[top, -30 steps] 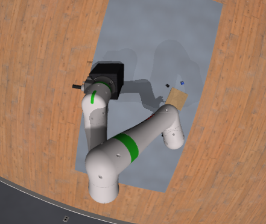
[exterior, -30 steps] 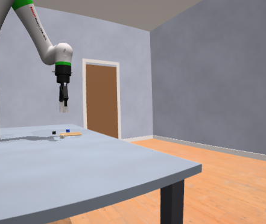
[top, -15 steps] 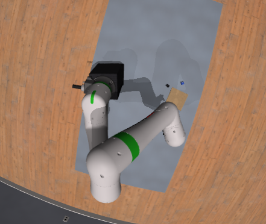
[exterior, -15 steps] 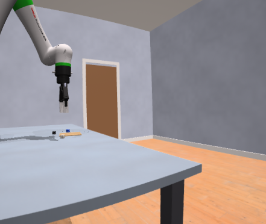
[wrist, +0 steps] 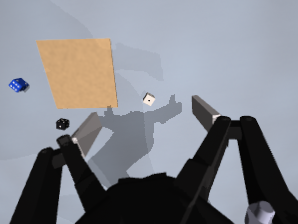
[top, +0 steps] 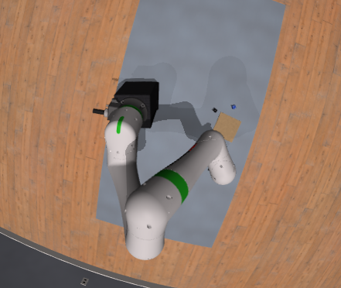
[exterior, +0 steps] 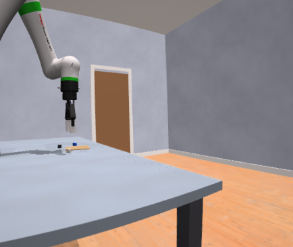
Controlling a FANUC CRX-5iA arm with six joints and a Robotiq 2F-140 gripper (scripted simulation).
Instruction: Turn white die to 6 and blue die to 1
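Now: the white die 10 mm behind my hand, 10 mm to the right of it and 110 mm below it. Also, from my hand: blue die (80 mm ahead, 250 mm to the left, 110 mm below); black die (30 mm behind, 210 mm to the left, 110 mm below); tan mat (60 mm ahead, 120 mm to the left, 110 mm below).
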